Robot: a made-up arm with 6 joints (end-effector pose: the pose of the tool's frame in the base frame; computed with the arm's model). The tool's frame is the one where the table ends.
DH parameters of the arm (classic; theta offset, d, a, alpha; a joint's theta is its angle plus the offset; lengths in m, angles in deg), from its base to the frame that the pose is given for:
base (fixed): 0 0.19 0 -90
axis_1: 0 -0.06 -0.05 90
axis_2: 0 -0.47 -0.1 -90
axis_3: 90 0.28 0.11 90
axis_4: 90 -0.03 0.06 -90
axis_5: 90 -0.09 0.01 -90
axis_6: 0 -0.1 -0.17 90
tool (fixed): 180 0.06 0 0
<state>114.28 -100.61 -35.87 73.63 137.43 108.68</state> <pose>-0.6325 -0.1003 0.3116 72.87 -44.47 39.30</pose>
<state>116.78 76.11 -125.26 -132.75 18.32 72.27</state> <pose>-0.2194 0.1673 0.5757 -48.12 -24.40 27.52</pose>
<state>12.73 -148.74 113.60 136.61 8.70 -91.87</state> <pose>-0.0626 -0.3909 -0.3562 -104.38 137.47 16.46</pose>
Working (the frame after each row of the table, in the pose's form):
after base (fixed): 0.0000 0.0000 0.1900 -90.00 0.00 0.00
after axis_1: -0.0488 -0.0600 0.2010 0.00 12.73 0.00
after axis_2: -0.0690 -0.0081 -0.2763 -44.50 117.26 -110.16
after axis_3: 0.1665 -0.1952 -0.2843 -163.91 -43.77 -15.59
after axis_4: 0.1054 -0.1837 -0.2592 10.97 101.79 128.34
after axis_5: 0.0811 -0.2702 -0.2709 127.50 -32.80 121.40
after axis_6: -0.0613 -0.4041 -0.2977 -134.47 -102.10 -9.79

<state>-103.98 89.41 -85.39 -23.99 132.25 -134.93</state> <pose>0.5625 0.1481 0.1659 -77.64 -101.44 -121.81</pose>
Working (the frame after each row of the table, in the pose's form):
after base (fixed): 0.0000 0.0000 0.1900 -90.00 0.00 0.00
after axis_1: 0.0121 -0.0600 0.1415 0.00 -103.98 0.00
after axis_2: 0.4684 -0.1600 0.2540 120.03 120.18 15.34
after axis_3: 0.5444 -0.0475 -0.0144 -80.57 -76.44 57.90
after axis_4: 0.5885 -0.0250 -0.0597 94.52 74.51 -45.57
after axis_5: 0.5775 0.0540 -0.0169 11.59 -144.19 -31.22
after axis_6: 0.5282 0.0989 0.1687 -73.60 56.34 3.90

